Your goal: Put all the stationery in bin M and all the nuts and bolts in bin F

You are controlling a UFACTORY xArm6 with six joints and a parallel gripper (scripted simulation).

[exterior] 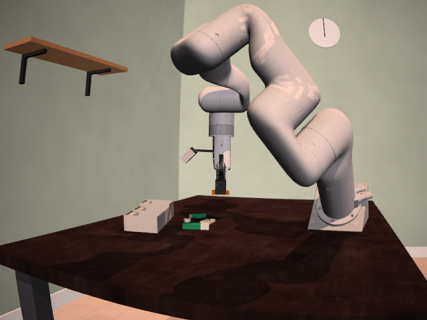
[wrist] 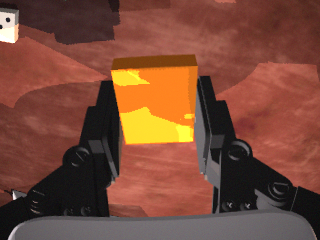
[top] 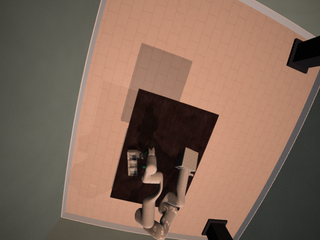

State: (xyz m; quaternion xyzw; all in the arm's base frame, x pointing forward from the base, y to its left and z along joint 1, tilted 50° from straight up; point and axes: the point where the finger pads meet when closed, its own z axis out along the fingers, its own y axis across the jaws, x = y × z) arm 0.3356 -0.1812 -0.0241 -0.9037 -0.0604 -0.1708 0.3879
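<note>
Now: hand 200 mm to the right of the pale double bin, 140 mm short of it and 60 mm above it. The rest, counted from my hand: cream domino (130 mm to the left, 80 mm below); then orange block (20 mm below); then green cylinder (80 mm to the left, 80 mm below, 50 mm ahead).
</note>
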